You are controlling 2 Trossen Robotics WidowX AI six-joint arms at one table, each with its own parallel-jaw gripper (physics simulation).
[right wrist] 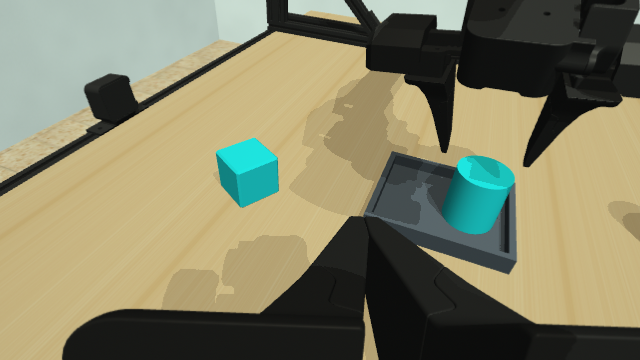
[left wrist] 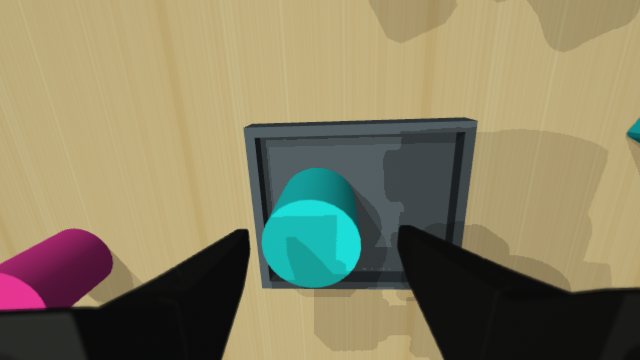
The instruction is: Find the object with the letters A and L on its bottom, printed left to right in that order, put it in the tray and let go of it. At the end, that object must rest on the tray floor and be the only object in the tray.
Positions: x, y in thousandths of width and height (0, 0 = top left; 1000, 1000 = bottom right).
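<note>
In the left wrist view the left gripper (left wrist: 507, 660) appears together with a teal cylinder (left wrist: 487, 665) and a grey tray (left wrist: 652, 479). The right wrist view has the right gripper (right wrist: 566, 640) in it, and with it the left gripper (right wrist: 755, 438), the teal cylinder (right wrist: 751, 515) and the grey tray (right wrist: 640, 546).
</note>
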